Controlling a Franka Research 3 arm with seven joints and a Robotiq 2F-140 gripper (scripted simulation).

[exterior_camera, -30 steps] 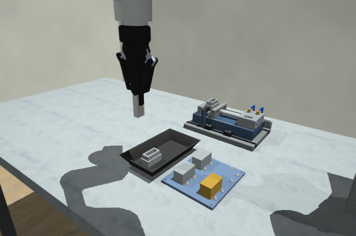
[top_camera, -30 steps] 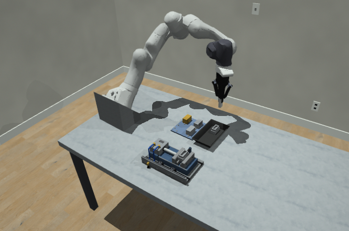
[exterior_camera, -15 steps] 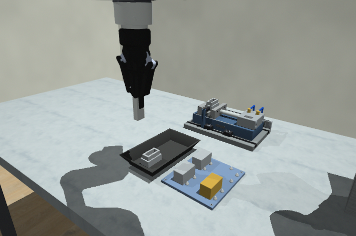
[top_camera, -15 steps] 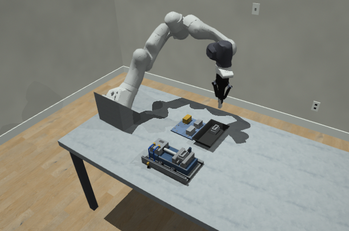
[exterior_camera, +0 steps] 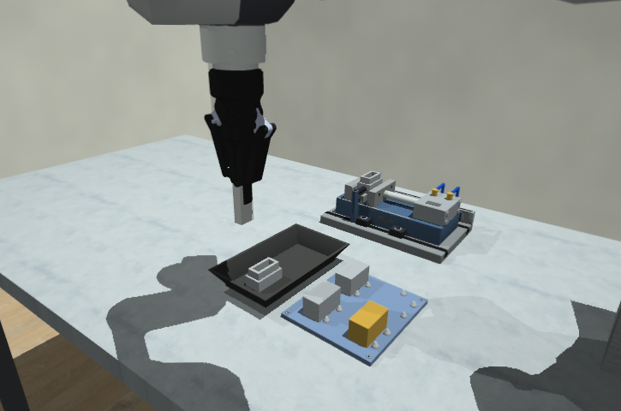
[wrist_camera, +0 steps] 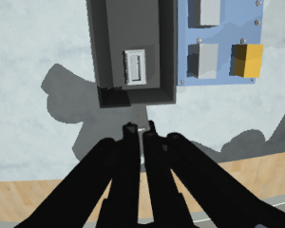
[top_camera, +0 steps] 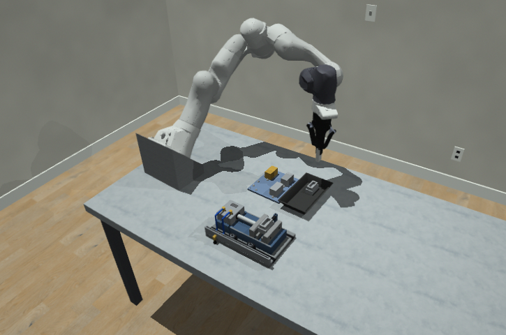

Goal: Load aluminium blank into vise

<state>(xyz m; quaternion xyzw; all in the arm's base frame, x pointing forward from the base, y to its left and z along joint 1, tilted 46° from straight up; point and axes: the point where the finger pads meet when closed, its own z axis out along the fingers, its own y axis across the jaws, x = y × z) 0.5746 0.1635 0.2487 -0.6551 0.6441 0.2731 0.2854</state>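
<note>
My hand is 41 cm to the left of the fixed jaw, 11 cm above it and 4 cm short of it. Also, from my hand: brass blank 21 cm behind, 16 cm below, 5 cm to the right.
</note>
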